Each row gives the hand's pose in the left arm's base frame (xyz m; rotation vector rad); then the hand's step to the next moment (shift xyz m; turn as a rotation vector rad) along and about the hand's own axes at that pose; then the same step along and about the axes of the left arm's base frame.
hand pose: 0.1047 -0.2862 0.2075 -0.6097 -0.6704 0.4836
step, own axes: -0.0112 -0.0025 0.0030 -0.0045 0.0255 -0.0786
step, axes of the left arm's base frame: -0.0092 -0.0073 -0.0012 0.0459 -0.0125 -0.0677
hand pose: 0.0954 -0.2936 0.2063 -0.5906 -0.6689 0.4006
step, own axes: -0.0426 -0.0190 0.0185 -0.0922 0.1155 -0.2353
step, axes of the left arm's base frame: -0.0402 -0.0298 0.0041 0.0746 -0.0485 -0.2632
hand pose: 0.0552 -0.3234 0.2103 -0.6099 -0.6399 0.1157
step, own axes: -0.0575 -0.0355 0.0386 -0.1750 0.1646 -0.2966
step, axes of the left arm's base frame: -0.0719 -0.0262 0.0144 0.0485 -0.0623 -0.3734
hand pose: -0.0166 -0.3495 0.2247 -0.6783 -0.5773 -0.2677
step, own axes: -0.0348 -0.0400 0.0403 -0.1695 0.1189 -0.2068
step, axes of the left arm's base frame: -0.0614 -0.0020 0.0257 -0.0031 -0.0380 -0.2901
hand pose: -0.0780 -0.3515 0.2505 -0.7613 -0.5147 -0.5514
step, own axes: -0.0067 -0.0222 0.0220 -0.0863 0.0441 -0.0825
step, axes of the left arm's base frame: -0.0240 0.0051 0.0205 -0.0172 -0.0120 -0.1255
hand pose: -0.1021 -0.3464 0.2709 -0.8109 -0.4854 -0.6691
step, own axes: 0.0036 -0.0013 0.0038 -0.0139 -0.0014 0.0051
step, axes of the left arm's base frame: 0.0010 0.0011 0.0052 -0.0114 0.0082 -0.0049
